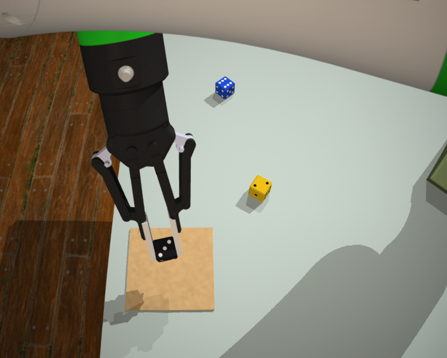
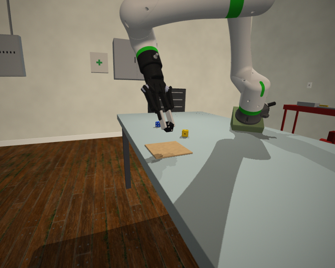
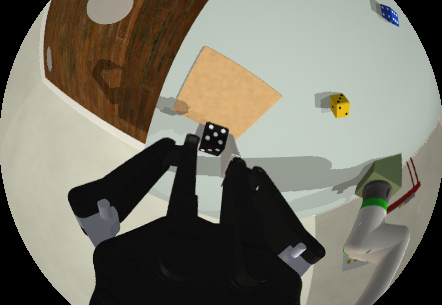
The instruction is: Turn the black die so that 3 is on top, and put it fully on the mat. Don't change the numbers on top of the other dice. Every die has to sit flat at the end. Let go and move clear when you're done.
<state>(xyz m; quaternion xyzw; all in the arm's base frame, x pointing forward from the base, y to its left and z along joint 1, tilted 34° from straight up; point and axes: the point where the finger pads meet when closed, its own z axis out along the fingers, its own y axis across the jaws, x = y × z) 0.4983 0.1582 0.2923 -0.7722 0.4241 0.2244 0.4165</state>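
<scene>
The black die is 1 cm behind my hand, 1 cm to the left of it and 2 cm below it. Round my hand: yellow die (11 cm behind, 16 cm to the right, 10 cm below); then blue die (38 cm to the right, 10 cm below); then tan mat (1 cm behind, 1 cm to the left, 11 cm below).
</scene>
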